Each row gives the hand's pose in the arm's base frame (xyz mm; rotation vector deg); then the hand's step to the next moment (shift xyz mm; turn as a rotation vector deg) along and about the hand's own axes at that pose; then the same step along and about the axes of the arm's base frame.
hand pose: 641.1 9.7 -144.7 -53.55 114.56 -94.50
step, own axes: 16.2 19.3 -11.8 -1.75 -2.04 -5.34
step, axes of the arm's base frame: -24.1 -1.3 -13.9 -1.81 4.83 3.02
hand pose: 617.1 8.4 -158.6 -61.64 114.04 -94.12
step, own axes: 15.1 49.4 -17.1 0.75 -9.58 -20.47
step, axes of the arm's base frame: -37.9 2.7 -38.9 -11.22 12.99 14.72
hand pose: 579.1 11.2 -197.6 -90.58 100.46 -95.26
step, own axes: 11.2 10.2 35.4 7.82 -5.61 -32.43
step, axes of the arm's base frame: 17.9 -30.9 -14.4 -25.17 12.96 18.52
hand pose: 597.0 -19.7 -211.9 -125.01 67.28 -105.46
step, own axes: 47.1 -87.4 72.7 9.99 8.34 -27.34
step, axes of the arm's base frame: 106.9 5.0 60.8 -27.81 -0.28 11.97
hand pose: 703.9 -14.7 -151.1 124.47 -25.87 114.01
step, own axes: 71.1 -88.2 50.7 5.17 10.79 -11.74
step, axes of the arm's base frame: 81.5 58.9 72.8 -14.24 -7.01 5.41
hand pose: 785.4 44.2 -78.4 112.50 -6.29 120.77
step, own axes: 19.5 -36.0 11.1 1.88 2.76 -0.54
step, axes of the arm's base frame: 18.3 34.8 15.9 -1.28 -2.28 2.14
